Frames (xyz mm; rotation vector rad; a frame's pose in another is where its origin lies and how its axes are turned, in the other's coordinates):
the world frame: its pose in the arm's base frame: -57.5 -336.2 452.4 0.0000 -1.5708 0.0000
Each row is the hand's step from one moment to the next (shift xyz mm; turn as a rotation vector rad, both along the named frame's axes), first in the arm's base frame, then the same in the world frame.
Working: the arm's base frame: its pose in the world frame: -452.4 336.2 -57.5 0.0000 1.5708 0.0000

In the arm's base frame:
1: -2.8 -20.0 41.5 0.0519 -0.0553 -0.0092
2: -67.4 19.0 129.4 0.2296 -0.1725 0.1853
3: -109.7 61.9 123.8 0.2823 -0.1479 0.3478
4: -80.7 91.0 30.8 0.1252 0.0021 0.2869
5: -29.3 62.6 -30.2 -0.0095 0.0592 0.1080
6: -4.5 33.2 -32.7 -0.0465 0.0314 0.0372
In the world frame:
1: 41.5 -20.0 2.8 -0.0092 -0.0553 -0.0519
2: 129.4 19.0 67.4 0.1853 -0.1725 -0.2296
3: 123.8 61.9 109.7 0.3478 -0.1479 -0.2823
4: 30.8 91.0 80.7 0.2869 0.0021 -0.1252
5: -30.2 62.6 29.3 0.1080 0.0592 0.0095
6: -32.7 33.2 4.5 0.0372 0.0314 0.0465

